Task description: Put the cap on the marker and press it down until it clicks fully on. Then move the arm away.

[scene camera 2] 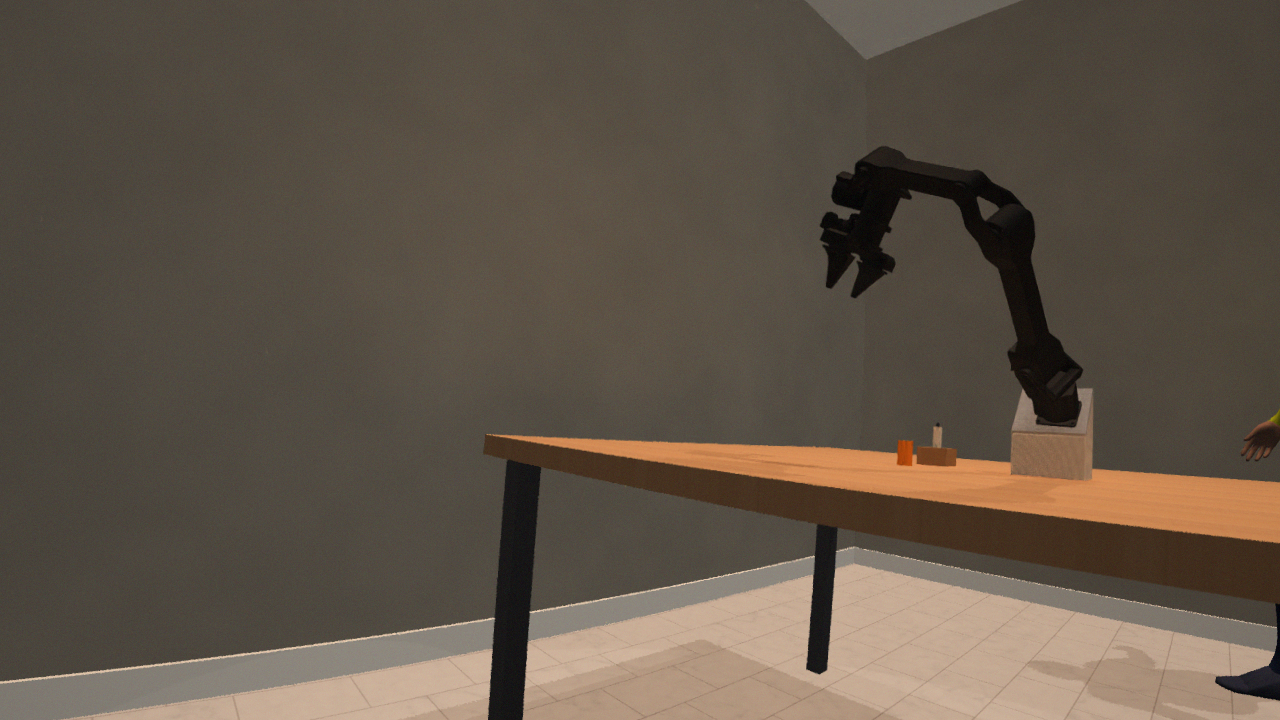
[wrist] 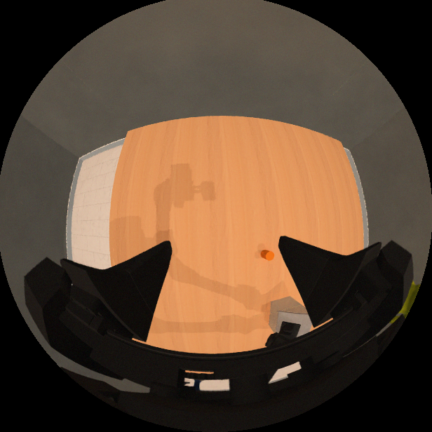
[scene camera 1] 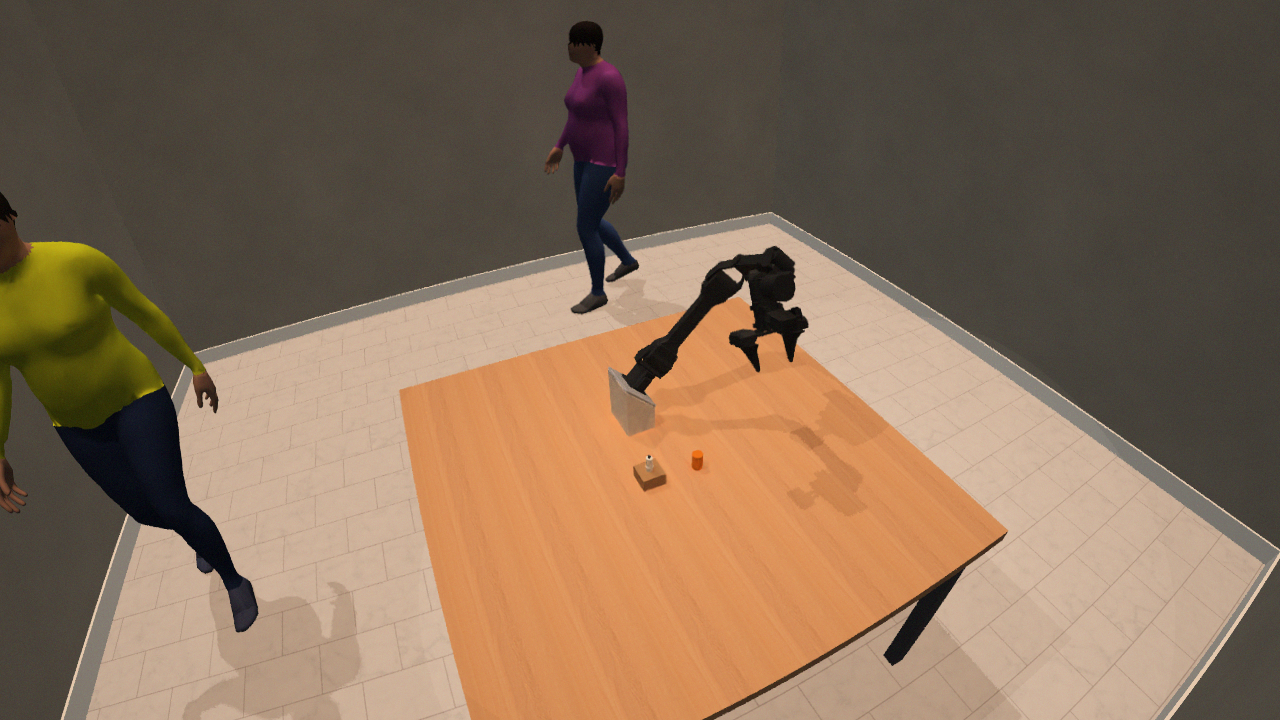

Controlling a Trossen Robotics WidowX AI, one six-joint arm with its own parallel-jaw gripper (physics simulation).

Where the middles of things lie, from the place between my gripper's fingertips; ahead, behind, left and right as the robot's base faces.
Now: the brown block (scene camera 2: 946, 457) 300 mm below my hand, 290 mm to the right of it and 80 mm behind it.
